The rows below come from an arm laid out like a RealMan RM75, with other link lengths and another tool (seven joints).
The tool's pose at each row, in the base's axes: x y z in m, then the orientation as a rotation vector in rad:
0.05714, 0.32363, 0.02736, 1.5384, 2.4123, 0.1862
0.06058, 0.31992, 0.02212, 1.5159, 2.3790, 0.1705
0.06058, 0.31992, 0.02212, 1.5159, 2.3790, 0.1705
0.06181, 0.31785, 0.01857, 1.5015, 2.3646, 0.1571
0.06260, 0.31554, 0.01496, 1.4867, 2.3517, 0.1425
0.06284, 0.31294, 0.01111, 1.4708, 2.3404, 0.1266
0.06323, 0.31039, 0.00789, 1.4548, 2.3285, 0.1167
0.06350, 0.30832, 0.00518, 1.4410, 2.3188, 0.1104
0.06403, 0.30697, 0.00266, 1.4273, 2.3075, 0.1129
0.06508, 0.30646, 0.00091, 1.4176, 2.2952, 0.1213
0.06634, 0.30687, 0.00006, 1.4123, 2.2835, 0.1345
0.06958, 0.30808, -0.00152, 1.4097, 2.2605, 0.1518
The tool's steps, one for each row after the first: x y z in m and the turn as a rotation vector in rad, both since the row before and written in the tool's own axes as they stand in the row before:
-0.00388, 0.00008, 0.00616, -0.0144, -0.0393, -0.0046
0.00000, 0.00000, 0.00000, 0.0000, 0.0000, 0.0000
-0.00164, -0.00078, 0.00389, -0.0042, -0.0214, -0.0056
-0.00158, -0.00130, 0.00385, -0.0029, -0.0209, -0.0066
-0.00148, -0.00198, 0.00394, -0.0018, -0.0206, -0.0080
-0.00156, -0.00168, 0.00343, -0.0054, -0.0187, -0.0071
-0.00116, -0.00146, 0.00287, -0.0057, -0.0148, -0.0061
-0.00064, -0.00087, 0.00270, -0.0113, -0.0124, -0.0042
-0.00030, 0.00014, 0.00208, -0.0136, -0.0094, -0.0005
0.00015, 0.00099, 0.00122, -0.0145, -0.0054, 0.0028
0.00035, 0.00275, 0.00260, -0.0204, -0.0114, 0.0090

